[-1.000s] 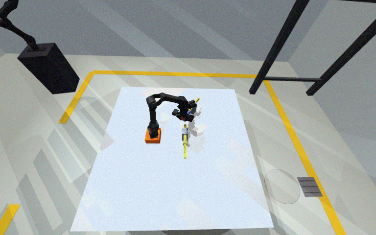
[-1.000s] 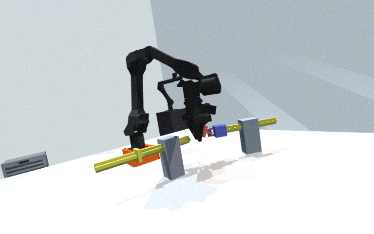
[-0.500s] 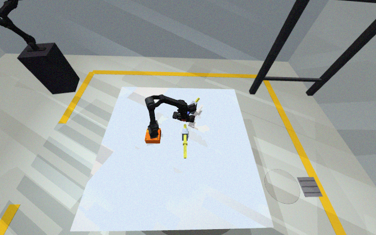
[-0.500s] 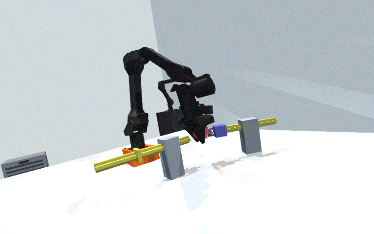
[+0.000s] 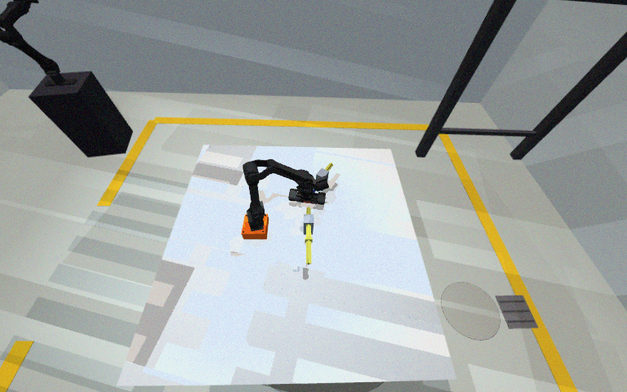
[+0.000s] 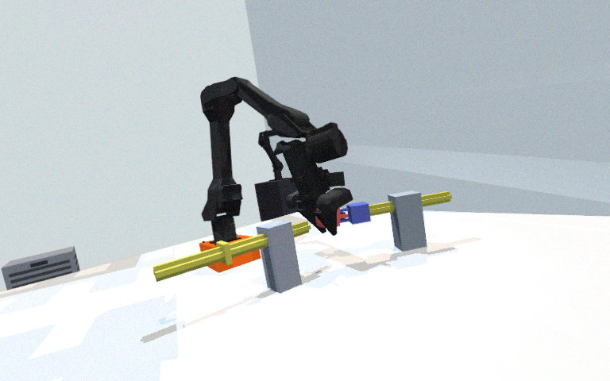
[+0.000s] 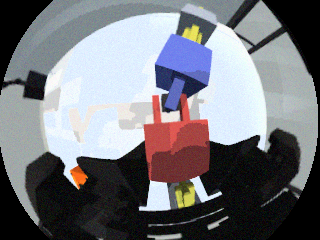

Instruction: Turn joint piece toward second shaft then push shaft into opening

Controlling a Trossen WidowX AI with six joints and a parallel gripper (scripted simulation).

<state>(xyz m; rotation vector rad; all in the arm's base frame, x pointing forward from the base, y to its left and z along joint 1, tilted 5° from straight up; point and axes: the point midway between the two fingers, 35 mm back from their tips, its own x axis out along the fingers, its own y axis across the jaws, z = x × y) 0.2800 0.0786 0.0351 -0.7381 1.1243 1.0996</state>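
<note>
The red square joint piece is 4 cm above my gripper tip and 1 cm to the left of it.
</note>
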